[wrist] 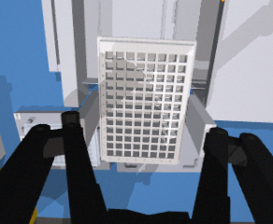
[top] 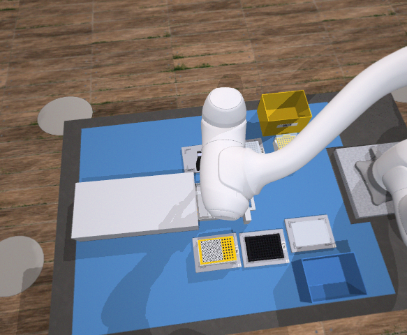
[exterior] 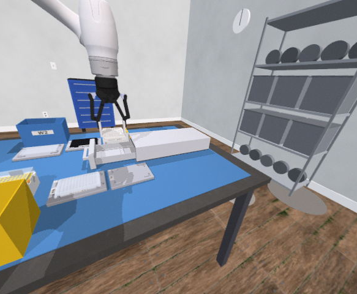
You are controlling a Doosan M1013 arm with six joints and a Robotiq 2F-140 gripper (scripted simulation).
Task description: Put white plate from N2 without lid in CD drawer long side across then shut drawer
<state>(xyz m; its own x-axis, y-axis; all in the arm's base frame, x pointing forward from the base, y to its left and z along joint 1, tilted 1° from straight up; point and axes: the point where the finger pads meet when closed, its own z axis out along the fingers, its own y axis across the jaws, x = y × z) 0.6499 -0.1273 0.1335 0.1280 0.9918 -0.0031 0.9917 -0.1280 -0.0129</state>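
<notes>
The drawer lies 14 cm below my hand, 6 cm to the left of it and 2 cm ahead of it. From my hand the other things lie so: black plate (27 cm to the left, 15 cm below, 11 cm behind); then white plate (2 cm below); then yellow tip box (24 cm to the left, 11 cm below, 5 cm ahead).
</notes>
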